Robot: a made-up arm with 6 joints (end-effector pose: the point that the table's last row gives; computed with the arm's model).
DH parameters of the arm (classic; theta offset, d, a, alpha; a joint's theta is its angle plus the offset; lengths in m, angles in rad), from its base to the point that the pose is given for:
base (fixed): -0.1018 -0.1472 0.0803 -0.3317
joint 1: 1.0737 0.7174 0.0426 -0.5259
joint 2: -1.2 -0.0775 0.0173 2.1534
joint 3: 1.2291 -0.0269 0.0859 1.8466
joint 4: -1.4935 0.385 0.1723 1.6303
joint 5: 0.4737 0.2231 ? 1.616
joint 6: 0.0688 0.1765 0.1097 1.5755
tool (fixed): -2.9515 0.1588 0 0
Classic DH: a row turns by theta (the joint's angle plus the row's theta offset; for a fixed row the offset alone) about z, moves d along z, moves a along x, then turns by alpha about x.
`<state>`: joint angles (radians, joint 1 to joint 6).
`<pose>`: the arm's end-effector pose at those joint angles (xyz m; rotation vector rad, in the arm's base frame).
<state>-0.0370 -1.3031 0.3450 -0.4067 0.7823 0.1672</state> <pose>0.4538 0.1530 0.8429 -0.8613 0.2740 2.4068</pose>
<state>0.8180 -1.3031 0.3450 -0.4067 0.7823 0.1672</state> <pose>0.4637 0.4511 0.7404 0.6133 0.0220 -2.8656</pose>
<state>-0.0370 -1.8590 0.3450 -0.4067 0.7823 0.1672</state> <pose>0.2651 -0.0169 0.8767 -0.9635 0.0646 1.8564</pose>
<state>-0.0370 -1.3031 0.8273 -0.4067 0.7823 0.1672</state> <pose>0.3507 0.1831 0.9079 -1.1047 0.6140 1.9773</pose>
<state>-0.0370 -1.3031 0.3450 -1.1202 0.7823 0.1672</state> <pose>0.4647 -0.0302 0.6854 -0.2023 0.6811 2.0516</pose>
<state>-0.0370 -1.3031 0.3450 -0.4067 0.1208 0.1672</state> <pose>0.3913 0.1824 0.7568 -0.7014 0.7927 2.9388</pose>
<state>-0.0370 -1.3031 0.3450 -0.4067 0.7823 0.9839</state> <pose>0.5628 0.0575 0.7930 0.0912 -0.2254 2.5713</pose>
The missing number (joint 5, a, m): -0.1366
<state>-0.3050 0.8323 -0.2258 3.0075 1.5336 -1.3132</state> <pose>0.6355 0.0371 0.5058 0.6719 -1.2737 0.8839</pose>
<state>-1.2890 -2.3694 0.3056 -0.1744 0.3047 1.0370</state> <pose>-0.2828 0.1157 0.7387 -0.9096 -0.2322 0.9575</pose>
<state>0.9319 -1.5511 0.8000 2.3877 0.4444 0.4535</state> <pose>-0.1666 -0.0388 0.7810 1.4486 0.9328 -0.1679</pose>
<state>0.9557 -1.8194 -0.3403 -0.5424 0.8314 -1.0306</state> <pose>0.3312 0.3972 0.6339 -1.6499 -0.3485 2.5616</pose>
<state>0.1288 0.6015 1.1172 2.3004 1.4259 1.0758</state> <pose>0.0167 0.3517 1.1254 -1.0044 0.7839 -0.0542</pose>
